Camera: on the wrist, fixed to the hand. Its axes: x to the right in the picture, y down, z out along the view.
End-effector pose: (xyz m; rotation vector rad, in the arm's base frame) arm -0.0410 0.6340 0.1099 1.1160 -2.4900 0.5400
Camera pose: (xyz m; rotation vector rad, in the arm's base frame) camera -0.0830 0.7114 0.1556 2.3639 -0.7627 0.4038
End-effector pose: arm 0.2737 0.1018 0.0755 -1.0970 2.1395 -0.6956
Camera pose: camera 0.1874 0.1507 0.0731 2.4810 -0.8456 1.7022
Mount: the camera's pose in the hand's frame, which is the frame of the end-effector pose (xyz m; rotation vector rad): -0.0010 0.0708 -0.0695 0.2639 0.2430 -1.5754
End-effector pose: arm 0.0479 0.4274 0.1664 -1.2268 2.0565 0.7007
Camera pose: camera -0.0326 0.4084 0.2213 -2.2102 0.7094 -0.4674
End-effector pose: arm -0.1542 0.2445 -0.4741 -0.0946 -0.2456 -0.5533
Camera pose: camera -0.1032 0.2943 -0.5431 0.4750 -0.1092 -2.0710
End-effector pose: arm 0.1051 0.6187 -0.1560 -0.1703 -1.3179 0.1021
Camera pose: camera 0.1737 0.6835 -0.1865 1.0528 -0.8784 -1.0388
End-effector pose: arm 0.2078 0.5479 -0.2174 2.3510 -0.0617 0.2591
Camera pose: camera 0.1866 0.5461 -0.1205 1.8914 1.8869 -0.2579
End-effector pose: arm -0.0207 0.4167 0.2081 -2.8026 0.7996 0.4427
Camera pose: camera -0.0437 0.3397 0.2663 -2.3062 -1.2283 -0.2706
